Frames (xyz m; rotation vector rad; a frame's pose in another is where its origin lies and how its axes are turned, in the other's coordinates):
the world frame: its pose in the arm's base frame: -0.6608 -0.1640 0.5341 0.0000 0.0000 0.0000
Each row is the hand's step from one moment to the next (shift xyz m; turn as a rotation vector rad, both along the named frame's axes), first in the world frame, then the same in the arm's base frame.
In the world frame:
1: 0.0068 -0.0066 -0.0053 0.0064 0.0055 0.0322
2: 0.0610 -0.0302 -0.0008 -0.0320 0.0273 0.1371
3: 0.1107 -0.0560 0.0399 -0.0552 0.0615 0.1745
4: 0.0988 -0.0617 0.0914 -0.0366 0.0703 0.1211
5: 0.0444 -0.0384 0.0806 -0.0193 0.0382 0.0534
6: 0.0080 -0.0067 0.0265 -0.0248 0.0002 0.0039
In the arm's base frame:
1: 0.0068 -0.0066 -0.0053 0.0064 0.0055 0.0322
2: 0.0610 -0.0302 -0.0008 -0.0320 0.0273 0.1371
3: 0.1107 -0.0560 0.0399 -0.0552 0.0615 0.1745
4: 0.0988 -0.0617 0.0914 -0.0366 0.0703 0.1211
5: 0.0444 -0.0384 0.0806 -0.0193 0.0382 0.0534
6: 0.0080 -0.0067 0.0265 -0.0248 0.0002 0.0039

